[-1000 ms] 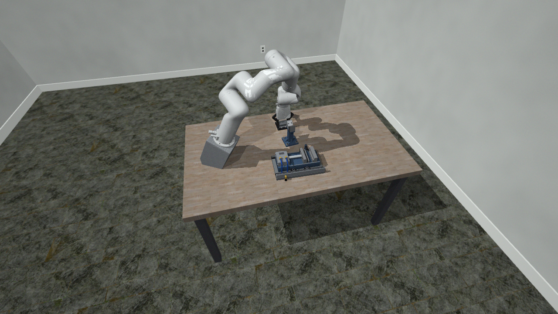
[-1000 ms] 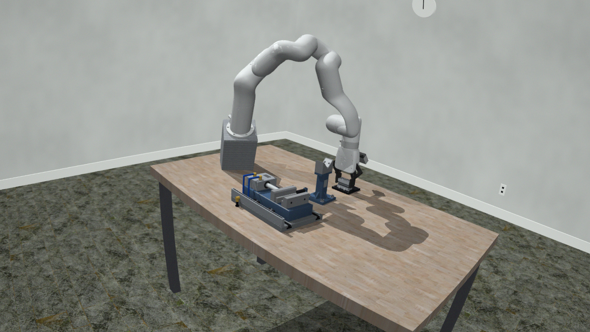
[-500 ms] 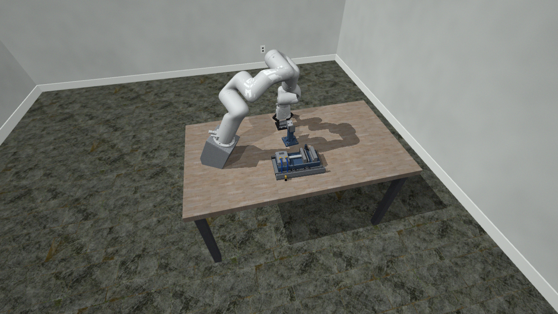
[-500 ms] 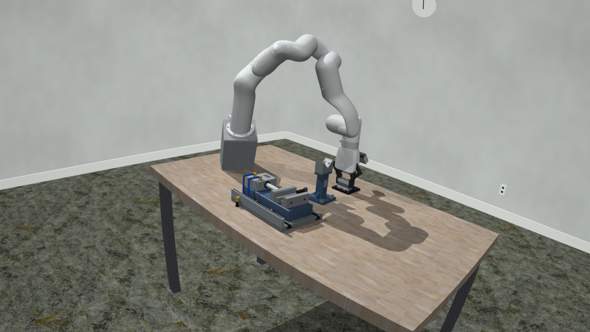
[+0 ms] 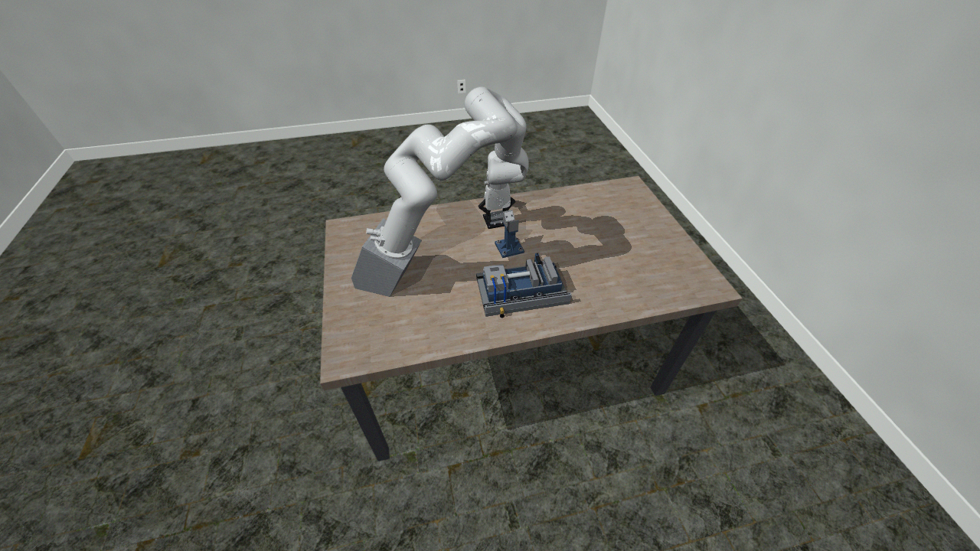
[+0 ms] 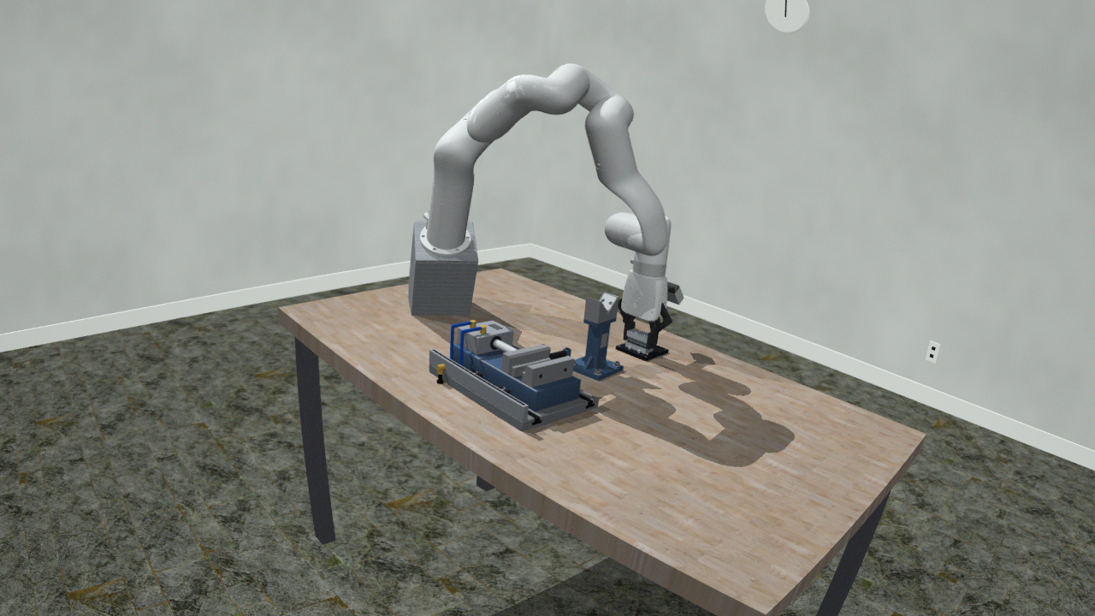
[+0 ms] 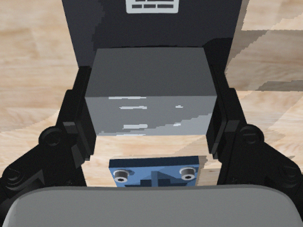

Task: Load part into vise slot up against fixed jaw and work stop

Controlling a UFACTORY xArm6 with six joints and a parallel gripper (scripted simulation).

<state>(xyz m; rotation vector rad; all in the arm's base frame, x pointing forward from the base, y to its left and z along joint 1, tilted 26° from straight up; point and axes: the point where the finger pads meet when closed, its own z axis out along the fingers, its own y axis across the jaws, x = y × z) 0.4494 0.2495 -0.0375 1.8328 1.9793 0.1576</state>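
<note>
Right now the black infeed plate is 1 cm to the left of my hand and 3 cm below it. The rest, counted from my hand: dark work stop rod (7 cm ahead, 34 cm to the right, 5 cm above); blue v-block stand (1 cm ahead, 16 cm to the right, 2 cm above); grey block (1 cm to the right, 1 cm below).
</note>
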